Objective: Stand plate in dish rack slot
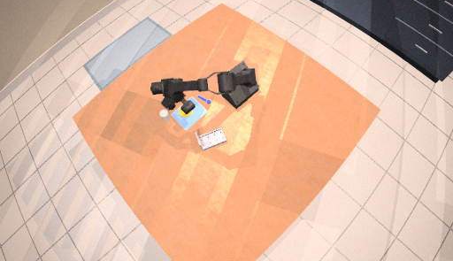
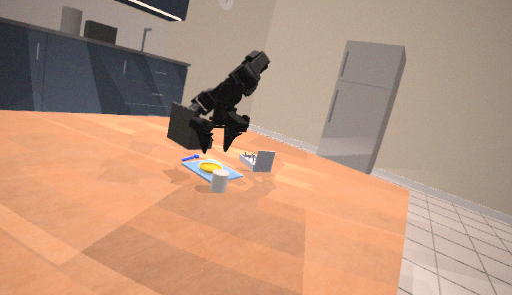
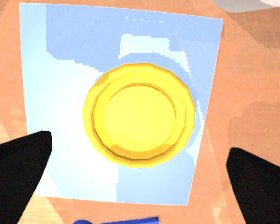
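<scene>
My gripper tip is now 10 mm past the yellow plate and 50 mm above it. From my gripper tip the other things lie so: light blue mat 10 mm behind, 20 mm to the left, 60 mm below; then white cup 100 mm ahead, 50 mm to the right, 40 mm below; then blue utensil 120 mm behind, 10 mm to the left, 60 mm below.
</scene>
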